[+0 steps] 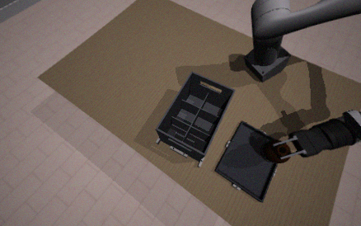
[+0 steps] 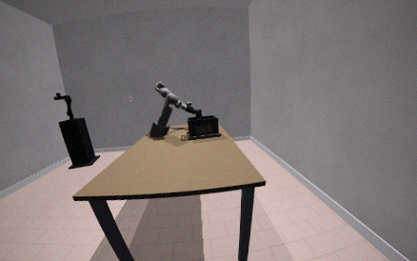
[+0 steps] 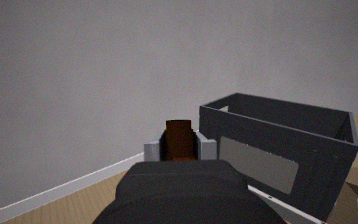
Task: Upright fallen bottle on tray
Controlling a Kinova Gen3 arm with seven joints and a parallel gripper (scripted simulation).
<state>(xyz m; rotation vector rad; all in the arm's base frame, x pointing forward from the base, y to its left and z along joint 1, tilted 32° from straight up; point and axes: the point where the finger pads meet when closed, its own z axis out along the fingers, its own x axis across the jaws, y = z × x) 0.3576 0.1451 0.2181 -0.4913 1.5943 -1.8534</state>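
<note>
Right now my hand is 50 mm above the brown bottle, 10 mm to the right of it and 10 mm past it. Also, from my hand: dark flat tray: 190 mm below, 10 mm to the right; then dark crate: 280 mm to the right, 120 mm below, 60 mm behind.
</note>
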